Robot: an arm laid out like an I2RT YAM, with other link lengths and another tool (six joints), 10 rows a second.
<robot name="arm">
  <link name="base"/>
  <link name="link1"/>
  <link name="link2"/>
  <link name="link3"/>
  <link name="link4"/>
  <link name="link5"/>
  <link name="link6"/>
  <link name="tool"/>
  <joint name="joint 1" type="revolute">
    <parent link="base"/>
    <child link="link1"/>
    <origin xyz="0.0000 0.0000 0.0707" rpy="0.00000 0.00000 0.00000"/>
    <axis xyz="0 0 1"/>
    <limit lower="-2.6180" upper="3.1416"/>
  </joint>
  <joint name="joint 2" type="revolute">
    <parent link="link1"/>
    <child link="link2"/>
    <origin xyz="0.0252 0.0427 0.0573" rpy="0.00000 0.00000 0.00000"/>
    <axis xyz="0 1 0"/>
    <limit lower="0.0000" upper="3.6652"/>
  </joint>
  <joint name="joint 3" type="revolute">
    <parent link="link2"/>
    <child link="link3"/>
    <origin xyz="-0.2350 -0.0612 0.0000" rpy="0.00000 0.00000 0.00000"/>
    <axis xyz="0 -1 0"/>
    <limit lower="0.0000" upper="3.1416"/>
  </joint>
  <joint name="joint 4" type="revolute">
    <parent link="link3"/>
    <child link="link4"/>
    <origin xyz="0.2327 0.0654 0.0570" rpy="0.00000 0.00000 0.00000"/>
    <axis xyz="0 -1 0"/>
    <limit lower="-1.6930" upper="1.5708"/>
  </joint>
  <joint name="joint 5" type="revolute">
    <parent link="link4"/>
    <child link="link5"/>
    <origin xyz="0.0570 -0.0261 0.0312" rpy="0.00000 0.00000 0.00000"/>
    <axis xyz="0 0 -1"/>
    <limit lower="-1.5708" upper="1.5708"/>
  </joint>
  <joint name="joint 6" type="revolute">
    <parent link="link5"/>
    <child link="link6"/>
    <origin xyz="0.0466 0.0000 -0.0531" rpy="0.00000 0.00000 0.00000"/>
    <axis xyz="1 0 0"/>
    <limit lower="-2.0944" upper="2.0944"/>
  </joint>
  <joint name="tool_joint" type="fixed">
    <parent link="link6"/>
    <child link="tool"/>
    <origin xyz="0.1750 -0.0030 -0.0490" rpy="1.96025 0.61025 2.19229"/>
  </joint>
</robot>
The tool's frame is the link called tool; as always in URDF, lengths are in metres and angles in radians.
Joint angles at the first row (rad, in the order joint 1, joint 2, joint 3, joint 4, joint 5, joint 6):
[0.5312, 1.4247, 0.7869, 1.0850, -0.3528, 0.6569]
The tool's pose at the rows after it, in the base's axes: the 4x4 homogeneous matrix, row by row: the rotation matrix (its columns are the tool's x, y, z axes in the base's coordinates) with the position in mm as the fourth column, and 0 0 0 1 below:
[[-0.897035, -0.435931, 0.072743, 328.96], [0.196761, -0.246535, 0.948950, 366.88], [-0.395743, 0.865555, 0.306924, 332.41], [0, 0, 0, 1]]
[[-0.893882, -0.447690, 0.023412, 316.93], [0.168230, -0.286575, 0.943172, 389.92], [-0.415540, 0.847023, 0.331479, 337.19], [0, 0, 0, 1]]
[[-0.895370, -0.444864, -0.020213, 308.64], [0.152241, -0.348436, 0.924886, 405.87], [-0.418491, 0.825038, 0.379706, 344.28], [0, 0, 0, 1]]
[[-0.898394, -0.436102, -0.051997, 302.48], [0.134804, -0.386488, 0.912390, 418.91], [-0.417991, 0.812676, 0.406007, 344.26], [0, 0, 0, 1]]
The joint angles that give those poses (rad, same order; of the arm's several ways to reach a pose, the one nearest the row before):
[0.5865, 1.4903, 0.8179, 1.1827, -0.3513, 0.6721]
[0.6478, 1.5518, 0.8543, 1.2422, -0.3333, 0.6663]
[0.6880, 1.6183, 0.8883, 1.3261, -0.3171, 0.6963]
[0.7180, 1.6754, 0.9140, 1.3848, -0.3083, 0.7147]

